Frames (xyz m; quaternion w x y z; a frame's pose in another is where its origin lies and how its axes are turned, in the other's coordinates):
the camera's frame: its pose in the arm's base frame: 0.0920 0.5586 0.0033 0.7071 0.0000 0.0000 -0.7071
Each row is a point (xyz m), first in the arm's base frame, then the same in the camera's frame.
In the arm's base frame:
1: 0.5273 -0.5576 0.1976
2: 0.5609 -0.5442 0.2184
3: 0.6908 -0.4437 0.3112
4: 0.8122 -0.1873 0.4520
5: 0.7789 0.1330 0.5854
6: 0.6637 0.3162 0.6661
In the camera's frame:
1: 1.1162 0.4353 0.1943
2: 1.1028 0.4689 0.2151
3: 1.0023 0.5988 0.3079
4: 0.7459 0.7202 0.4487
5: 0.4256 0.6869 0.5821
6: 0.2424 0.5717 0.6628

